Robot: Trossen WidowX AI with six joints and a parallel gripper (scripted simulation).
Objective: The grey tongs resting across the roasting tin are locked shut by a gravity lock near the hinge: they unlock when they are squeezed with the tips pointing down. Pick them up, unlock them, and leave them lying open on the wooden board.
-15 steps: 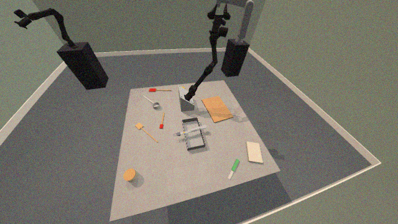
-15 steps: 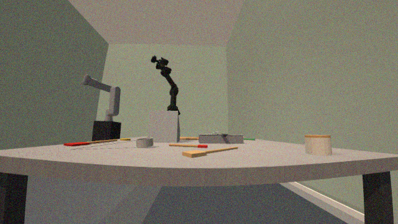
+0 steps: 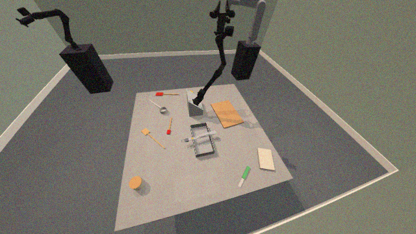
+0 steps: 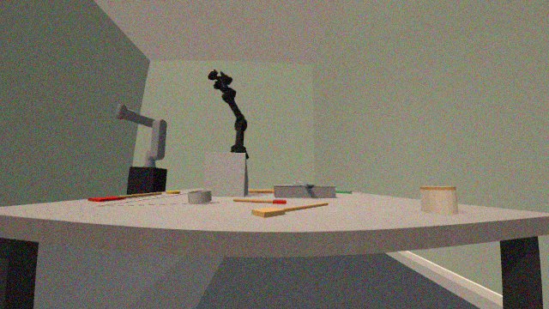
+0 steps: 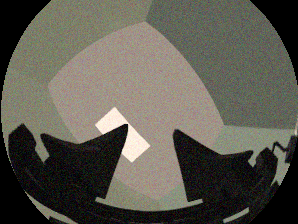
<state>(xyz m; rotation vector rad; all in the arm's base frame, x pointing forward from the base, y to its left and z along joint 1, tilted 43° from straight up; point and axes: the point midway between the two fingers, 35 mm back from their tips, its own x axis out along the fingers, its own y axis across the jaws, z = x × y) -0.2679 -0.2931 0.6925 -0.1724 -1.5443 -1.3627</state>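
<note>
Right now the yellow lock piece is 580 mm ahead of my gripper tip, 370 mm to the right of it and 840 mm below it. The rest, counted from my gripper tip: wooden board: 320 mm ahead, 70 mm to the left, 900 mm below; then roasting tin: 580 mm ahead, 290 mm to the right, 880 mm below; then red spatula: 140 mm behind, 560 mm to the right, 900 mm below.
</note>
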